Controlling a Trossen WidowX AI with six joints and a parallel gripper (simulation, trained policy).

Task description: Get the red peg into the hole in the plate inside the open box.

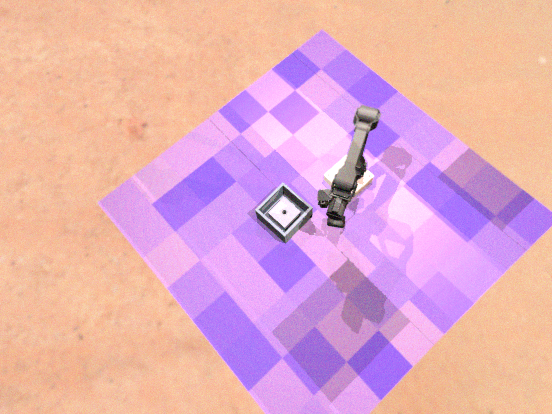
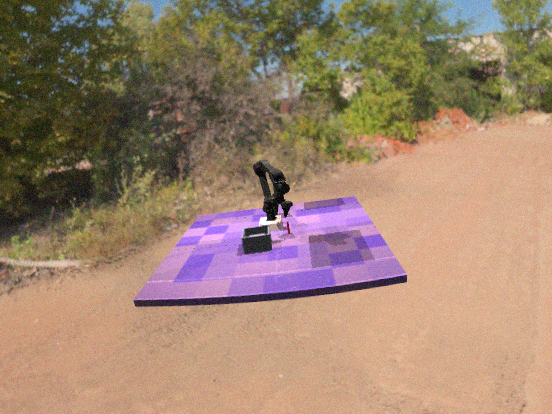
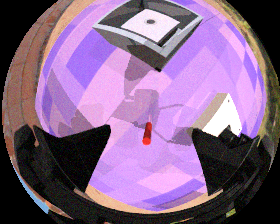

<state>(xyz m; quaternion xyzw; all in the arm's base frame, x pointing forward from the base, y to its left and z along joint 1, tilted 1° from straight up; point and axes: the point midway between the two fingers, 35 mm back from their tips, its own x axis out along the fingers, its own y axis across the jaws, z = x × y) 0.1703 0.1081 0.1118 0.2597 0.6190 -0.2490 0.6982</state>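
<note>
Right now the red peg is 2 cm behind my gripper tip, 3 cm to the left of it and 8 cm below it. Also, from my gripper tip: grey box (15 cm ahead, 13 cm to the right, 10 cm below).
</note>
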